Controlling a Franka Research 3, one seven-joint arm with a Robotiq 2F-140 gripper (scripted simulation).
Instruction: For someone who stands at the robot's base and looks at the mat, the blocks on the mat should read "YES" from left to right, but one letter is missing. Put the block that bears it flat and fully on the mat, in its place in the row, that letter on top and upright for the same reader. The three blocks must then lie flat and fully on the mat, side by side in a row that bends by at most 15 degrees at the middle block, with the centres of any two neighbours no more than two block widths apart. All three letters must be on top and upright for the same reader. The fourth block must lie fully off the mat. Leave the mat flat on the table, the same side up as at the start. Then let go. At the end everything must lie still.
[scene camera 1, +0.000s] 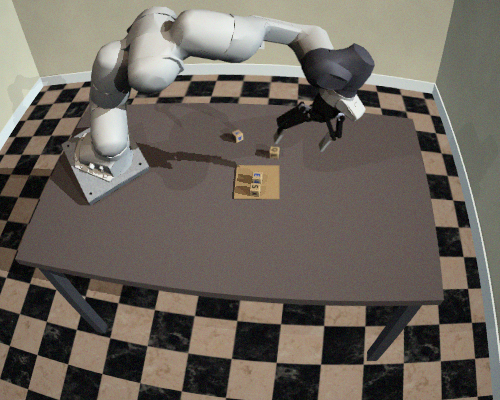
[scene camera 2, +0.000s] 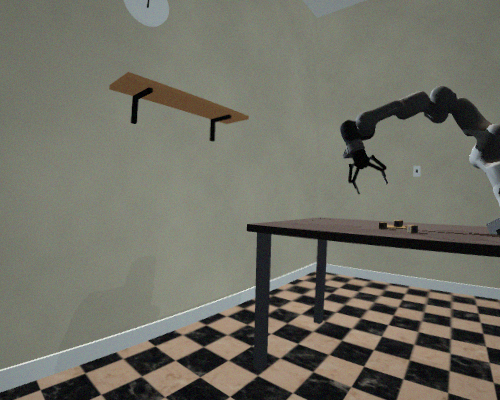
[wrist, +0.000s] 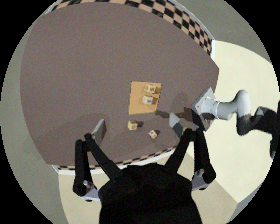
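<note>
What I see is a mat (scene camera 1: 270, 183), and the wrist view gives me the mat too (wrist: 136, 106). My gripper (scene camera 1: 298, 144) is visible as well, and the wrist view also has the gripper (wrist: 137, 122).
</note>
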